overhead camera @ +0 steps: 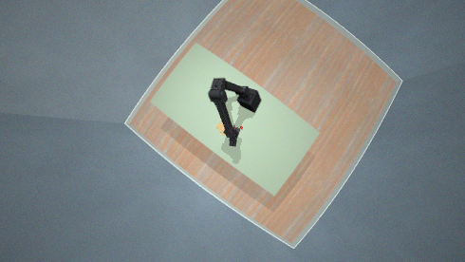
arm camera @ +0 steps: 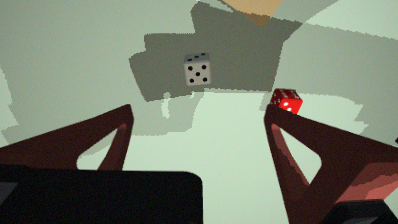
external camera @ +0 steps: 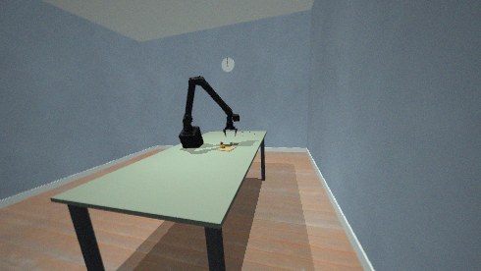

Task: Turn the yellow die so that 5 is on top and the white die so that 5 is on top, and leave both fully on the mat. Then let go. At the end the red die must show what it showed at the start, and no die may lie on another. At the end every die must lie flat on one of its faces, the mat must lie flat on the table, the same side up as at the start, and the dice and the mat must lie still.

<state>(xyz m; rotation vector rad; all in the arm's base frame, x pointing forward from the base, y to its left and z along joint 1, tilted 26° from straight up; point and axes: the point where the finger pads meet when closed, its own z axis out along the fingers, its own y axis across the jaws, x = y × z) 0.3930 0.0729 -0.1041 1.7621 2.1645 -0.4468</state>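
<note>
Now: the white die 80 mm below my hand. Round my hand: tan mat 10 mm behind, 140 mm to the right, 90 mm below; then red die 110 mm behind, 20 mm to the left, 80 mm below; then yellow die 50 mm behind, 130 mm to the right, 80 mm below.
</note>
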